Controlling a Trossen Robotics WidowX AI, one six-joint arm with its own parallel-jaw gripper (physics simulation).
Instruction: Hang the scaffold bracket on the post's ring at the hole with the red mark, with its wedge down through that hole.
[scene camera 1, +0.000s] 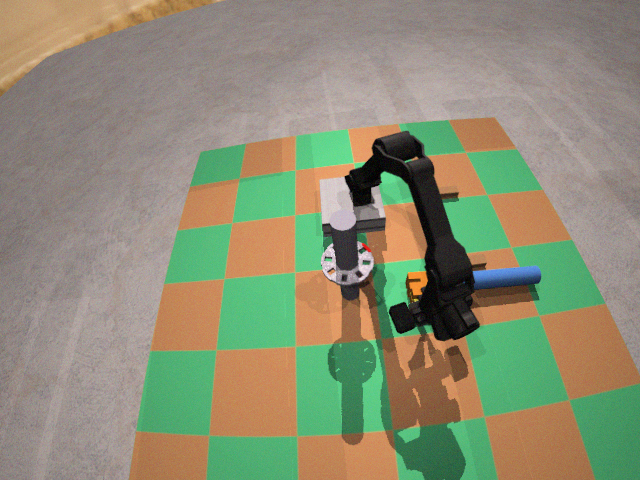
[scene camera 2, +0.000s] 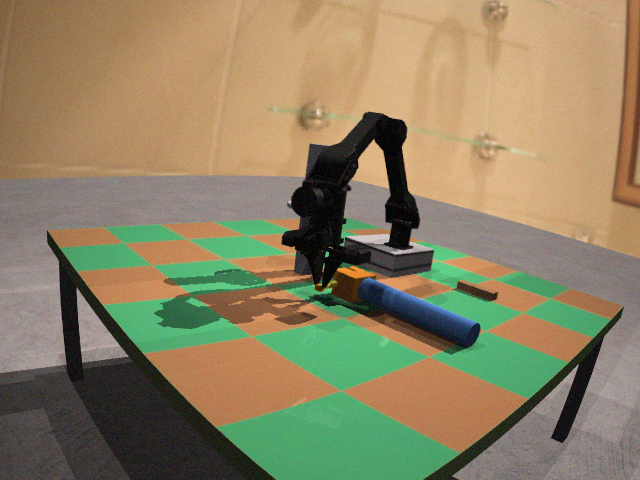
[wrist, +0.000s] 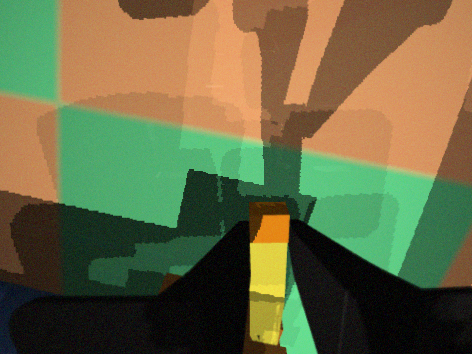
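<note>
The scaffold bracket lies on the table: a blue tube (scene camera 1: 509, 277) (scene camera 2: 421, 312) with an orange head (scene camera 1: 416, 283) (scene camera 2: 354, 283). Its yellow wedge with an orange end (wrist: 269, 270) (scene camera 2: 333, 283) sticks out beside the head. My gripper (wrist: 268, 230) (scene camera 2: 322, 286) is shut on the wedge near its orange end, one finger on each side. The grey post (scene camera 1: 345, 242) (scene camera 2: 303, 262) stands upright to the left of the bracket in scene camera 1. Its pale ring (scene camera 1: 337, 277) has several holes; the red mark (scene camera 1: 366, 247) is on the side toward the arm's base. Scene camera 2 mostly hides the ring.
The arm's grey base box (scene camera 1: 332, 201) (scene camera 2: 413, 256) stands behind the post. A small brown bar (scene camera 1: 449, 195) (scene camera 2: 476, 290) lies to the right of the base on the checkered table (scene camera 1: 253, 387) (scene camera 2: 279, 408). Another brown bar (scene camera 1: 479, 265) shows partly beside the blue tube.
</note>
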